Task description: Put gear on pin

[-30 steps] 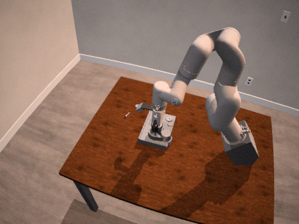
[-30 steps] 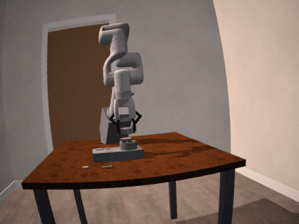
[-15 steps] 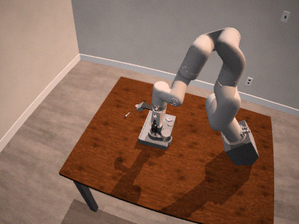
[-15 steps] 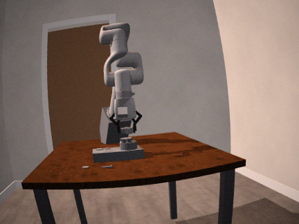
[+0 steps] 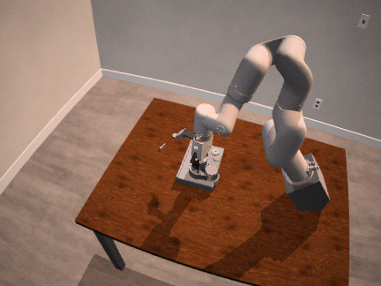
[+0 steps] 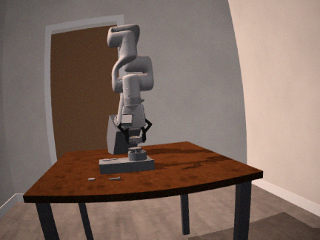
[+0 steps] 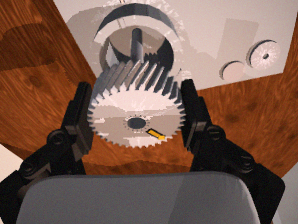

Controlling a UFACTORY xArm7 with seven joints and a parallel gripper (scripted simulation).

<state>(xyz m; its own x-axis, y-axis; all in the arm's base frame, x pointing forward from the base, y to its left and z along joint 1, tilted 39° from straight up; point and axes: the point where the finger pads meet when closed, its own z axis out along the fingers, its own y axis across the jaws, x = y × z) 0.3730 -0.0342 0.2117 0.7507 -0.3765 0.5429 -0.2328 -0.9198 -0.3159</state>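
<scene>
Right now my hand is right at the toothed gear. The rest, counted from my hand: small bolt: 22 cm ahead, 12 cm to the right, 12 cm below; washer: 18 cm ahead, 22 cm to the right, 13 cm below.
</scene>
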